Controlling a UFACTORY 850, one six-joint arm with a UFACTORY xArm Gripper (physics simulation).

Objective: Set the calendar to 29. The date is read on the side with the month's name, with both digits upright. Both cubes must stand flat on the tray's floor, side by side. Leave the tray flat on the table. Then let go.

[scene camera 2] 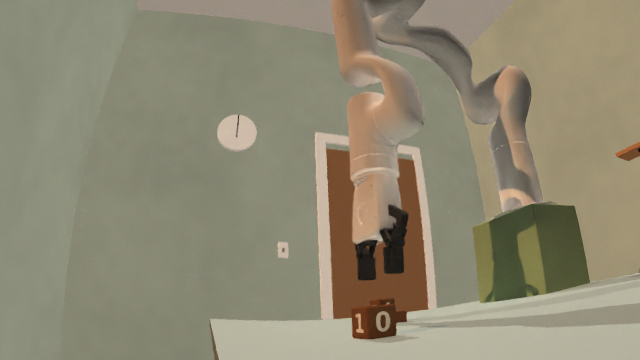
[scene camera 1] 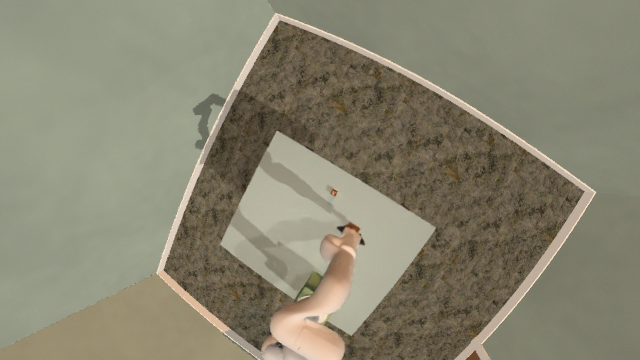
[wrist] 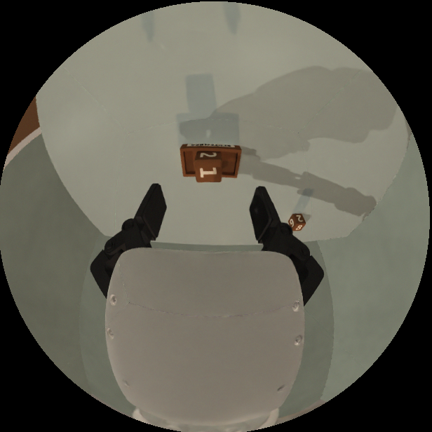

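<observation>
The brown tray [scene camera 1: 353,228] [scene camera 2: 402,316] [wrist: 229,164] lies on the table. In the wrist view its label-bearing edge is at the far side, and the name is hard to read. One cube [scene camera 2: 382,302] [wrist: 208,167] is at the middle of the tray's width, with a sideways 2 and a sideways 1 showing. I cannot tell if it is fully flat, and its month-side face is hidden. The other cube [scene camera 1: 334,192] [scene camera 2: 374,322] [wrist: 296,222] is on the table apart from the tray, with 1 and 0 showing in scene camera 2. My gripper [scene camera 1: 351,235] [scene camera 2: 380,275] [wrist: 207,195] is open and empty, above the tray.
The pale table top [scene camera 1: 395,235] [scene camera 2: 280,335] carries both the tray and the loose cube. The green base block [scene camera 1: 311,284] [scene camera 2: 532,252] stands behind the arm. A brown door [scene camera 2: 340,215] and a round clock [scene camera 2: 237,132] are in the background.
</observation>
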